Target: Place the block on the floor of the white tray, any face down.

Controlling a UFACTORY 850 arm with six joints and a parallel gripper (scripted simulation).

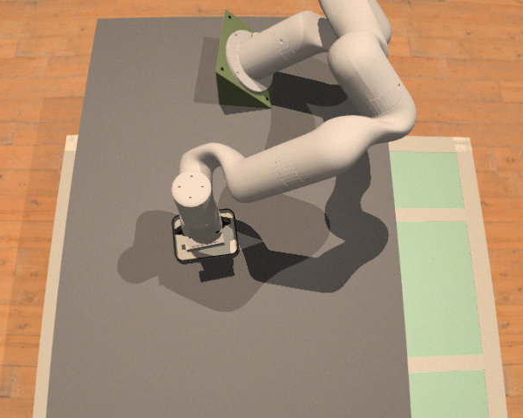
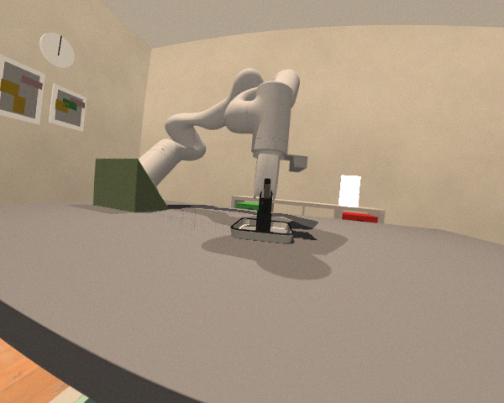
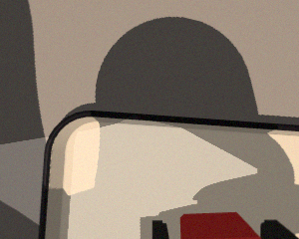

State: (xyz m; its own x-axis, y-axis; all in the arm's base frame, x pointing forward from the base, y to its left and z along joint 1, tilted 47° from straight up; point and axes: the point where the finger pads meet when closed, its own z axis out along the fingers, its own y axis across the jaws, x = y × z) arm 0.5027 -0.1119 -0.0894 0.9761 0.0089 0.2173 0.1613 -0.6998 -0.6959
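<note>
My gripper is now 1 cm above the red block. Also, from my hand: white tray (1 cm below).
</note>
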